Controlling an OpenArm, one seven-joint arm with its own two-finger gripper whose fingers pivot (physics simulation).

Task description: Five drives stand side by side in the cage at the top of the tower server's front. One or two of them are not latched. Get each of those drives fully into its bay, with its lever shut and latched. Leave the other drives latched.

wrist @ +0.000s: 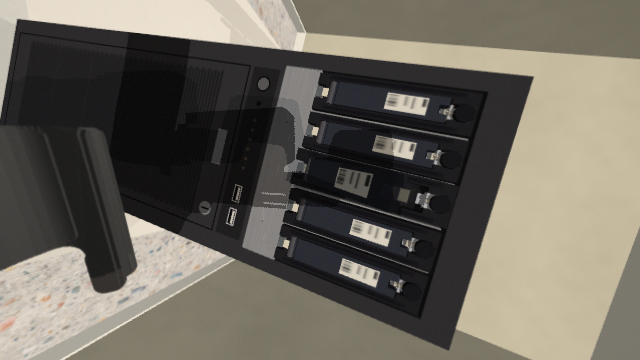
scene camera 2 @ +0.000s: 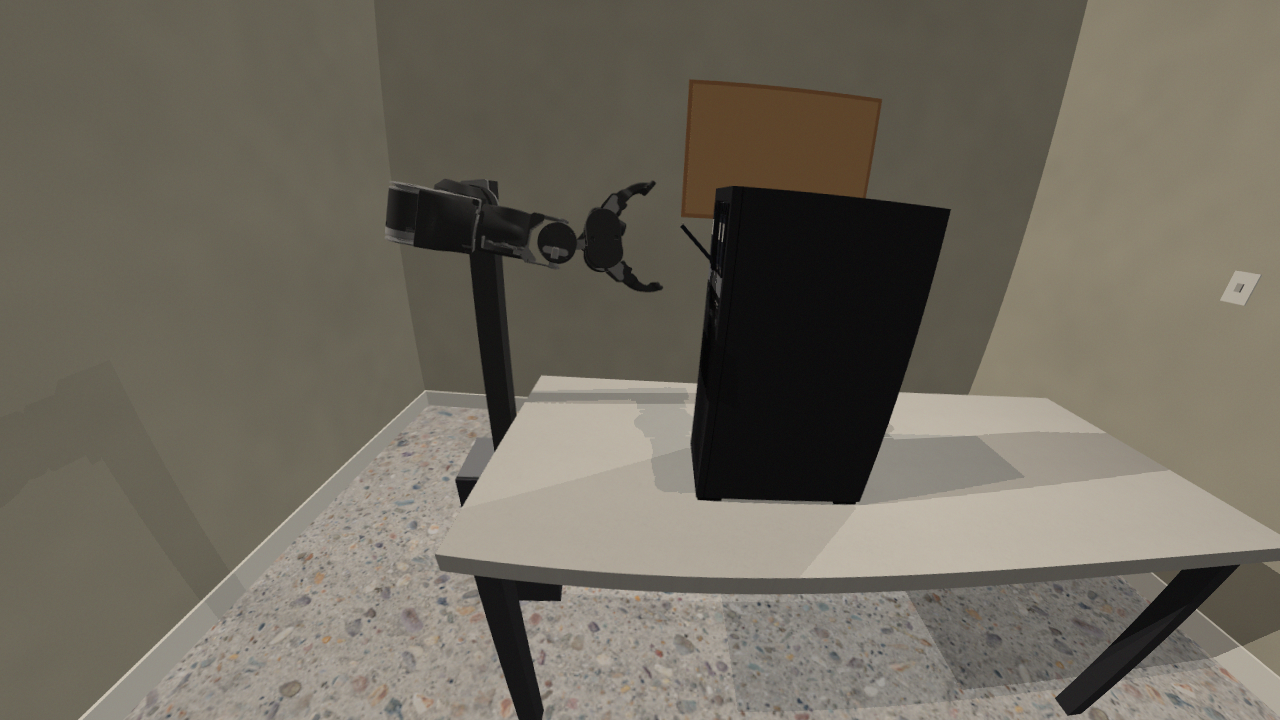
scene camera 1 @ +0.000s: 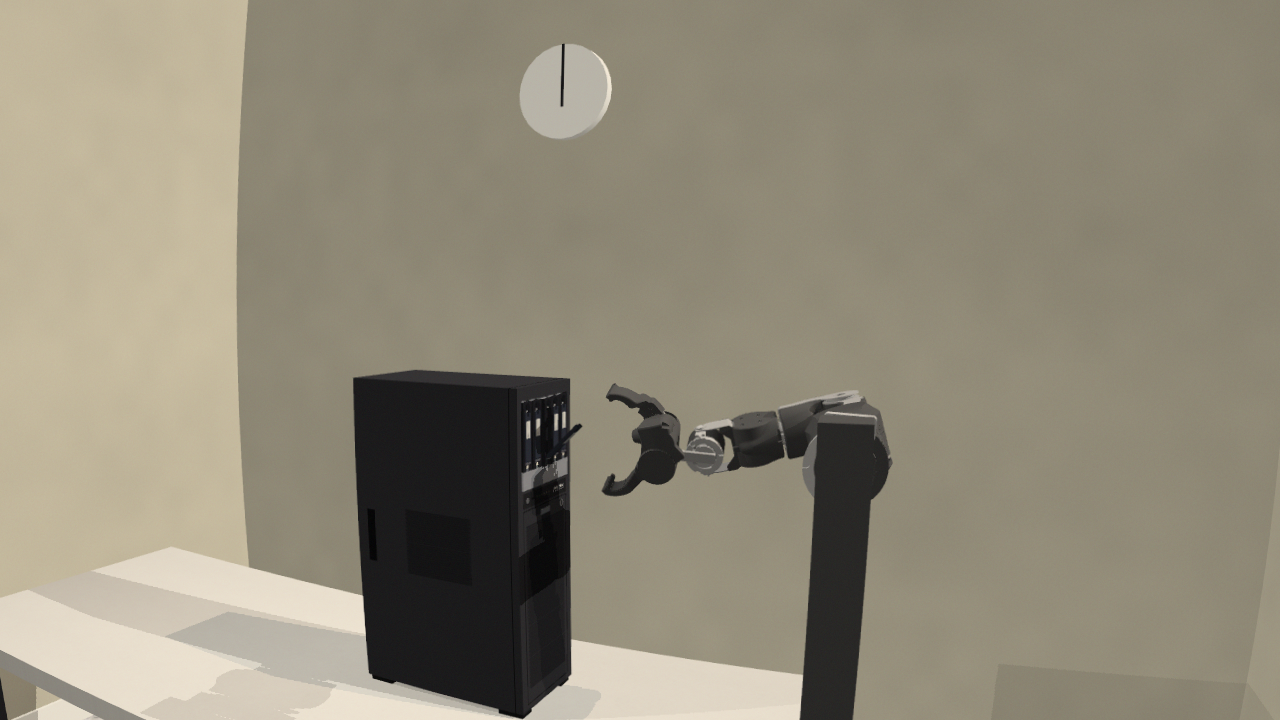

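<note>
The black tower server (scene camera 1: 438, 528) (scene camera 2: 814, 349) (wrist: 467, 210) stands upright on the table. In the wrist view its five drives lie in a row. The middle drive's lever (scene camera 1: 568, 436) (scene camera 2: 696, 243) (wrist: 353, 181) is swung out, slanting up and away from the front in both scene views. The levers of the two drives above it (wrist: 406, 103) (wrist: 395, 147) and the two below it (wrist: 370, 232) (wrist: 359, 272) in the wrist view look flat and shut. How deep the middle drive sits I cannot tell. My gripper (scene camera 1: 610, 440) (scene camera 2: 656, 237) is open and empty, in front of the lever, apart from it.
The server stands on a white table (scene camera 1: 295, 573) (scene camera 2: 572, 528). The arm's dark post (scene camera 1: 836, 573) (scene camera 2: 490, 349) stands beyond the table's edge, on the side of the server's front. A cork board (scene camera 2: 778, 143) and a round clock (scene camera 1: 565, 91) hang on the walls.
</note>
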